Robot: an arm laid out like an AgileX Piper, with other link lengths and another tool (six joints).
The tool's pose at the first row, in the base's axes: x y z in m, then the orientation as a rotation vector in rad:
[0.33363 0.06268 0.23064 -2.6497 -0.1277 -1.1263]
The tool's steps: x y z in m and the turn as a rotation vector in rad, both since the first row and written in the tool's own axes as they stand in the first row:
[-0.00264 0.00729 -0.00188 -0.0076 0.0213 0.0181]
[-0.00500 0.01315 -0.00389 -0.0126 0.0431 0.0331]
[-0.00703 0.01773 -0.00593 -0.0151 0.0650 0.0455]
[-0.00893 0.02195 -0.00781 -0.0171 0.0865 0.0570]
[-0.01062 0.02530 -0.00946 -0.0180 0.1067 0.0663]
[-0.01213 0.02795 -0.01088 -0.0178 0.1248 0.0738]
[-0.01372 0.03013 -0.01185 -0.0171 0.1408 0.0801]
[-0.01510 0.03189 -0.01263 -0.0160 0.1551 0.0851]
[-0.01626 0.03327 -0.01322 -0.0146 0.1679 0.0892]
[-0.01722 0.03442 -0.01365 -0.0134 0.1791 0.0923]
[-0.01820 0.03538 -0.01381 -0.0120 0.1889 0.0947]
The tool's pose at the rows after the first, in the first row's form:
[0.33180 0.05521 0.22852 -2.6393 -0.0954 -1.1512]
[0.32982 0.04907 0.22699 -2.6265 -0.0685 -1.1765]
[0.32782 0.04415 0.22596 -2.6119 -0.0465 -1.2017]
[0.32595 0.03962 0.22500 -2.5969 -0.0261 -1.2262]
[0.32423 0.03599 0.22421 -2.5821 -0.0094 -1.2492]
[0.32267 0.03308 0.22353 -2.5680 0.0038 -1.2696]
[0.32128 0.03075 0.22260 -2.5550 0.0147 -1.2874]
[0.32010 0.02888 0.22177 -2.5430 0.0234 -1.3032]
[0.31913 0.02741 0.22105 -2.5320 0.0304 -1.3172]
[0.31837 0.02621 0.22042 -2.5224 0.0359 -1.3296]
[0.31775 0.02526 0.21963 -2.5138 0.0401 -1.3404]

